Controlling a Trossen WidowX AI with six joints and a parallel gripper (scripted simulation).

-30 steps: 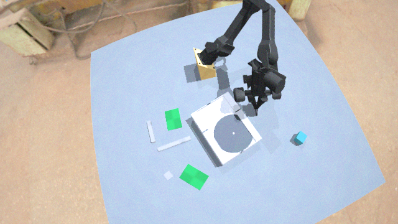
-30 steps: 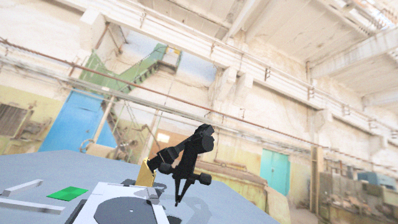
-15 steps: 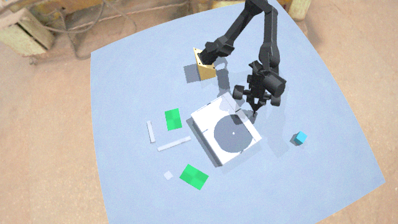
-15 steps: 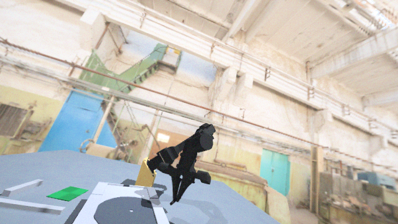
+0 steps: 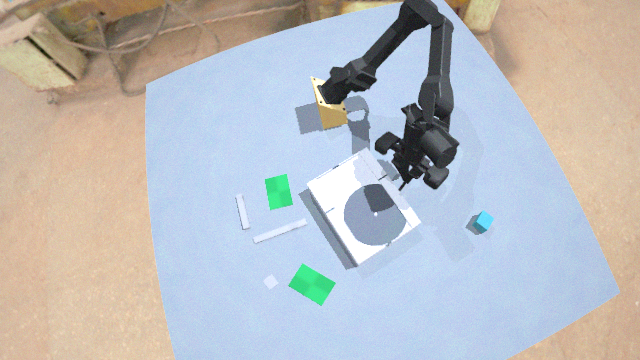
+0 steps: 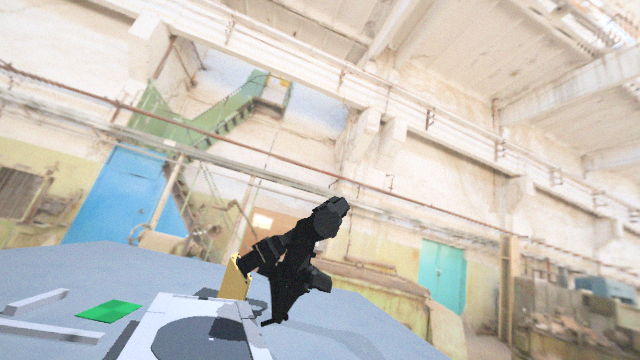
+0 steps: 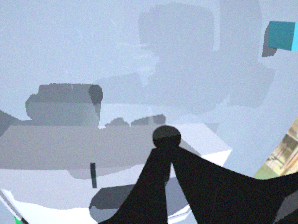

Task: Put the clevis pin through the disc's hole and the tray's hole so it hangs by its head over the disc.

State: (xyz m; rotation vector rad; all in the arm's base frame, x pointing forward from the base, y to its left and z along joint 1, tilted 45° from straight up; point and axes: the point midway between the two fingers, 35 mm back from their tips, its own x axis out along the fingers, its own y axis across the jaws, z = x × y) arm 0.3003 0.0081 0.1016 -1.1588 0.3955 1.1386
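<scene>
The grey aluminium disc lies 11 cm to the right of my gripper tip, 4 cm ahead of it and 2 cm below it. From my gripper tip the other things lie so: white steel tray (12 cm to the right, 3 cm below); cyan cube (19 cm ahead, 16 cm to the left, 5 cm below); steel clevis pin (right at my gripper tip).
</scene>
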